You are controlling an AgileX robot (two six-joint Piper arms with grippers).
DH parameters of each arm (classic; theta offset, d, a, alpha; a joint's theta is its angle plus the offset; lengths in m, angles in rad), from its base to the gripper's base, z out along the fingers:
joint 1: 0 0.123 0 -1.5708
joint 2: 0.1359 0 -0.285 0
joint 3: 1.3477 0 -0.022 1.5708
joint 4: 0 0.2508 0 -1.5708
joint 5: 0 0 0.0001 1.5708
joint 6: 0 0.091 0 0
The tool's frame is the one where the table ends.
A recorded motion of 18 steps. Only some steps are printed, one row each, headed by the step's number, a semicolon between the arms.
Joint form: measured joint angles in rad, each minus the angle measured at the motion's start. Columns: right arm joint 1, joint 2, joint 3, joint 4, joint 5, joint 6; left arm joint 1, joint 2, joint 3, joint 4, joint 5, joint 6.
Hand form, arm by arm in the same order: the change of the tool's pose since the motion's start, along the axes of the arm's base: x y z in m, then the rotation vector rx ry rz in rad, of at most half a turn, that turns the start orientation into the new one. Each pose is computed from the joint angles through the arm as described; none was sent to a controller.
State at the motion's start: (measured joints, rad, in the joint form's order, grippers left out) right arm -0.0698 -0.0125 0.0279 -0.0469 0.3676 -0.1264; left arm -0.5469 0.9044 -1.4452 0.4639 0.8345 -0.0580
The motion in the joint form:
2: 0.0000 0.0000 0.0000 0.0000 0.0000 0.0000; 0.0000 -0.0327 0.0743 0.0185 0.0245 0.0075
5: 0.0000 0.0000 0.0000 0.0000 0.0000 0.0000; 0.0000 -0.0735 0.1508 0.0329 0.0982 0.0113
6: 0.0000 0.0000 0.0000 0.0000 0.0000 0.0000; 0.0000 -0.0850 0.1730 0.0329 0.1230 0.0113
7: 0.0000 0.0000 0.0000 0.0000 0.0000 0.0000; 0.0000 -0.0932 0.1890 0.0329 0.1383 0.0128
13: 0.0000 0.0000 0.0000 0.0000 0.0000 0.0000; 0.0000 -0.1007 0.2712 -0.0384 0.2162 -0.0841
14: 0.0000 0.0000 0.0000 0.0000 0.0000 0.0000; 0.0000 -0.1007 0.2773 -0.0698 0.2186 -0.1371
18: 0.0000 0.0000 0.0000 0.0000 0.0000 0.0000; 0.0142 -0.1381 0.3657 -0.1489 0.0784 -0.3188
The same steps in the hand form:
2: 0.0000 0.0000 0.0000 0.0000 0.0000 0.0000; -0.0015 0.0030 -0.0179 0.0478 0.0482 0.0185
5: 0.0000 0.0000 0.0000 0.0000 0.0000 0.0000; -0.0066 0.0095 -0.0399 0.0982 0.1374 0.0536
6: 0.0000 0.0000 0.0000 0.0000 0.0000 0.0000; -0.0083 0.0112 -0.0468 0.1100 0.1685 0.0630
7: 0.0000 0.0000 0.0000 0.0000 0.0000 0.0000; -0.0095 0.0124 -0.0515 0.1194 0.1885 0.0684
13: 0.0000 0.0000 0.0000 0.0000 0.0000 0.0000; -0.0084 0.0079 -0.0820 0.0418 0.3677 0.0873
14: 0.0000 0.0000 0.0000 0.0000 0.0000 0.0000; -0.0088 0.0056 -0.0848 -0.0244 0.3989 0.0880
18: 0.0000 0.0000 0.0000 0.0000 0.0000 0.0000; -0.0095 -0.0014 -0.0978 -0.2681 0.3973 0.0639

